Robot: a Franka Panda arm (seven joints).
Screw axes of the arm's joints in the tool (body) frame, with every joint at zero. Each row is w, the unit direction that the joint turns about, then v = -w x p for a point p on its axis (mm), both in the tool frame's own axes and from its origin. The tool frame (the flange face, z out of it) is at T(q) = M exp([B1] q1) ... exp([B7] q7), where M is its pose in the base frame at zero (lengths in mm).
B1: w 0 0 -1 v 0 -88 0
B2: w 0 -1 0 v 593 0 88
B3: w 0 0 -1 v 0 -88 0
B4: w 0 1 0 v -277 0 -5.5
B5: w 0 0 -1 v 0 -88 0
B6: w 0 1 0 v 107 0 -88
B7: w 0 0 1 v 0 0 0
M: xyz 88 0 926 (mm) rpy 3.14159 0 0 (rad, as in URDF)
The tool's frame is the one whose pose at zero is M.
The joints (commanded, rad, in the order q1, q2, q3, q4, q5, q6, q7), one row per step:
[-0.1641, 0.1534, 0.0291, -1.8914, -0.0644, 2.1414, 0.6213]
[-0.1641, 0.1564, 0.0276, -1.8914, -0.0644, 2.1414, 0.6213]
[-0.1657, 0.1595, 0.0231, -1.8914, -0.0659, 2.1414, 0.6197]
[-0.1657, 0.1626, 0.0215, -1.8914, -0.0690, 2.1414, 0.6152]
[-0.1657, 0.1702, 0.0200, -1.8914, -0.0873, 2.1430, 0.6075]
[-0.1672, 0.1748, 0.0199, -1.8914, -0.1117, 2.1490, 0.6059]
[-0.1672, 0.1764, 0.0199, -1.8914, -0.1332, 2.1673, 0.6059]
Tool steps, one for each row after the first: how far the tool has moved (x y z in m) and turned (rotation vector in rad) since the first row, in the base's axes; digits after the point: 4 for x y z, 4 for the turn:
[0.0002, -0.0009, -0.0018, 0.0003, 0.0030, -0.0015]
[-0.0001, -0.0046, -0.0037, -0.0014, 0.0065, -0.0052]
[0.0001, -0.0057, -0.0056, -0.0042, 0.0102, -0.0009]
[0.0007, -0.0075, -0.0100, -0.0201, 0.0190, 0.0139]
[0.0015, -0.0095, -0.0122, -0.0414, 0.0209, 0.0257]
[0.0033, -0.0104, -0.0113, -0.0618, 0.0071, 0.0374]

